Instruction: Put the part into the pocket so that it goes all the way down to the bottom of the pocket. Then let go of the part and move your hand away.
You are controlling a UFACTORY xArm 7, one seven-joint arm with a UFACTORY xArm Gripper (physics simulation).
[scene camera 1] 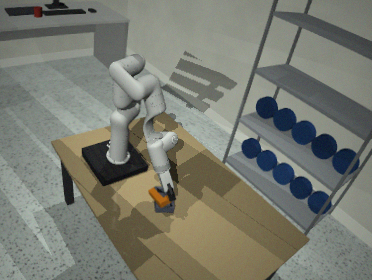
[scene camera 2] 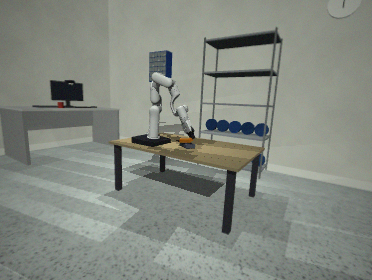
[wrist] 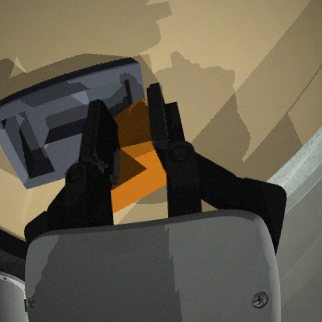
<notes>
My gripper carries an orange L-shaped block, which touches nothing else. Also in view: a pocket block.
</notes>
